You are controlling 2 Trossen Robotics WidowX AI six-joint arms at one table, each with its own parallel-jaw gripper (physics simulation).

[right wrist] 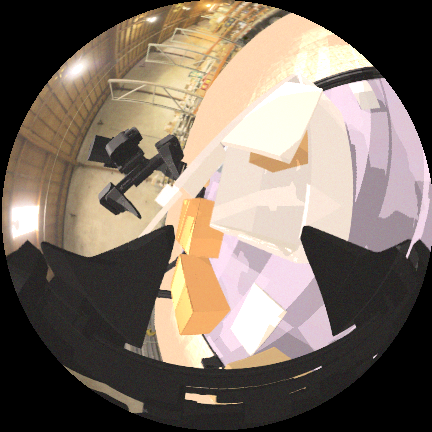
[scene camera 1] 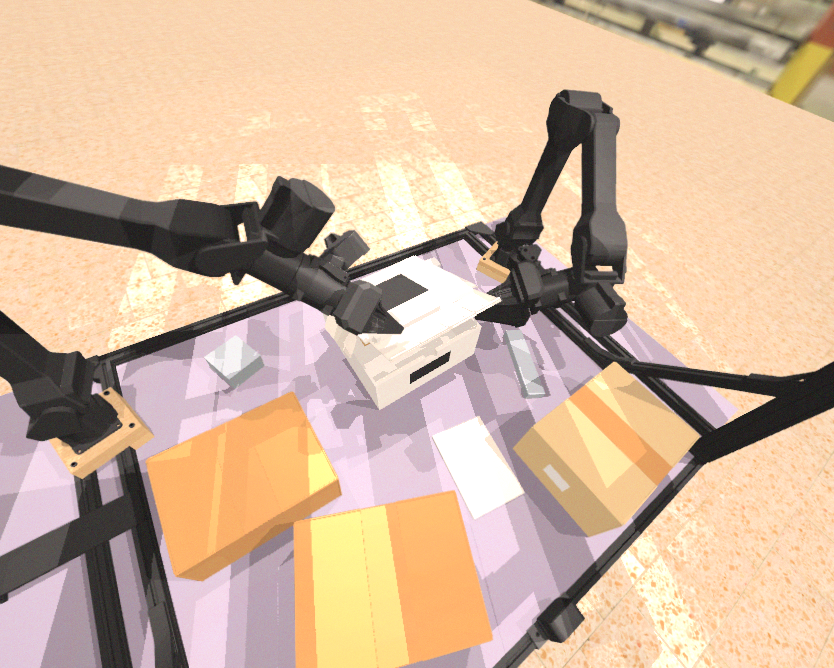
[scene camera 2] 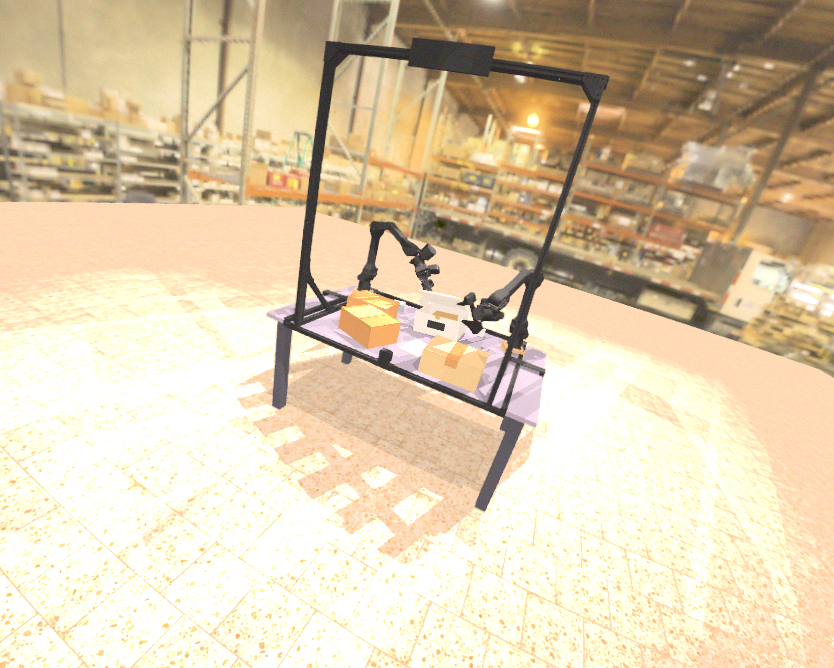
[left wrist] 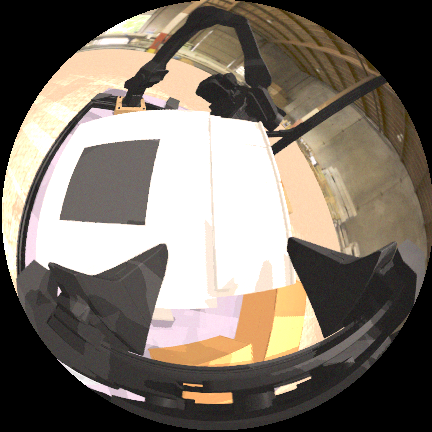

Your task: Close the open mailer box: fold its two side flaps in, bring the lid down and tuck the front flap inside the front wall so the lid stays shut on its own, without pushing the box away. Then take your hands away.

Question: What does the tan taped box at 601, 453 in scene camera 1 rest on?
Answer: The table.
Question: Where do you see a small parcel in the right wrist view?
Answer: At 300, 157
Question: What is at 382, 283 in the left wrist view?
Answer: My left gripper.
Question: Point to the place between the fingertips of my left gripper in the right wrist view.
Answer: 159, 198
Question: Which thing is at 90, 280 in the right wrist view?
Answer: My right gripper.
